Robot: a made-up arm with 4 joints.
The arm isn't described. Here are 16 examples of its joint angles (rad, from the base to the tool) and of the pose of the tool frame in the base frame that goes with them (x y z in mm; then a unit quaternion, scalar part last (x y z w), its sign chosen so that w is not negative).
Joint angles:
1: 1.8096 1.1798 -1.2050 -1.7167
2: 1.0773 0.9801 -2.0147 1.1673
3: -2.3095 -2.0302 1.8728 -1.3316
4: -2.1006 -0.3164 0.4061 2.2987
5: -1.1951 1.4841 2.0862 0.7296
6: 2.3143 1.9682 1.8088 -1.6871
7: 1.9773 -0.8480 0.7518 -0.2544
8: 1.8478 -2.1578 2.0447 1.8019
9: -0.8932 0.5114 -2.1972 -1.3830
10: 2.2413 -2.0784 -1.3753 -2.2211
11: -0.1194 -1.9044 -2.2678 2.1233
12: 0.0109 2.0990 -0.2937 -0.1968
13: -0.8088 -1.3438 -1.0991 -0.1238
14: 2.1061 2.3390 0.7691 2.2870
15: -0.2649 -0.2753 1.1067 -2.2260
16: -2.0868 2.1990 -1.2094 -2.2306
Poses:
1: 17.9 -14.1 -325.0 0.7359 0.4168 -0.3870 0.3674
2: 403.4 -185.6 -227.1 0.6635 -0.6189 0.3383 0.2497
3: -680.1 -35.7 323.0 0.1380 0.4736 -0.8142 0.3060
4: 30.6 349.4 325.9 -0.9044 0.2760 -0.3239 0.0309
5: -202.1 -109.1 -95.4 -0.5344 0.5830 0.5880 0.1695
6: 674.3 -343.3 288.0 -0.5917 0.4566 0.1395 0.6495
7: 355.9 -200.9 213.0 0.3329 -0.5710 0.0110 0.7503
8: 35.3 -237.6 170.3 0.4727 0.6717 -0.1678 0.5452
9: -333.4 -60.5 460.3 -0.1796 -0.6134 0.4954 0.5882
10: -279.1 -177.0 471.7 -0.2808 -0.5429 -0.4544 0.6481
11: 185.6 -162.2 -502.3 -0.0760 0.9099 0.3875 0.1273
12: 23.5 11.4 -69.4 0.1142 -0.0872 0.9027 0.4055
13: -142.5 7.0 122.8 -0.5138 -0.0816 -0.3115 0.7952
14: 74.1 -503.9 21.9 -0.1578 -0.9307 -0.2283 0.2383
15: 34.6 380.8 -411.7 0.5875 0.2270 0.6323 0.4512
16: 144.0 -468.1 387.8 0.5640 -0.7129 0.3389 0.2426
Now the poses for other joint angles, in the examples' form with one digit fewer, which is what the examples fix.
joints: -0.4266 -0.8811 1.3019 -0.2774
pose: -263 -132 -352 0.274 0.656 -0.301 0.635
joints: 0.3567 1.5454 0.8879 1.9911
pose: -247 -323 -29 -0.379 -0.239 -0.271 0.852
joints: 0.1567 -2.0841 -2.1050 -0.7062
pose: 198 226 74 -0.828 -0.181 -0.381 0.369
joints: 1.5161 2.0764 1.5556 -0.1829
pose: 499 -80 120 -0.856 0.089 0.076 0.503
